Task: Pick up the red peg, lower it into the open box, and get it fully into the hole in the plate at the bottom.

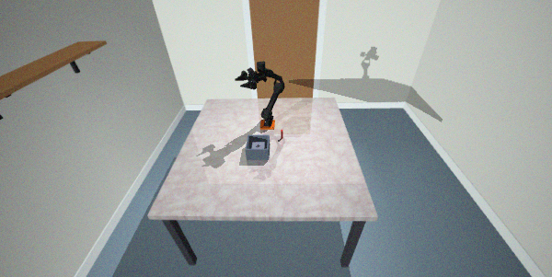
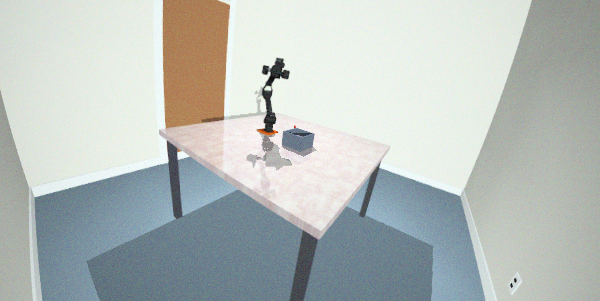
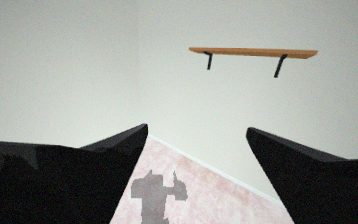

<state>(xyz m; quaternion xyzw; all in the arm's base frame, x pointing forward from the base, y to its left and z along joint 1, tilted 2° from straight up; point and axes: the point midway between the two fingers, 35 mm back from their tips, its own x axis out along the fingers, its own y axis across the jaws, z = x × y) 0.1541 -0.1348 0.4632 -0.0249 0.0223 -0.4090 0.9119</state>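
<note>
Now: gripper tip 30 mm past the red peg, 300 mm to the right of it and 440 mm above it. Round my gripper tip: grey box 150 mm ahead, 150 mm to the left, 450 mm below; then plate 150 mm ahead, 150 mm to the left, 430 mm below.
</note>
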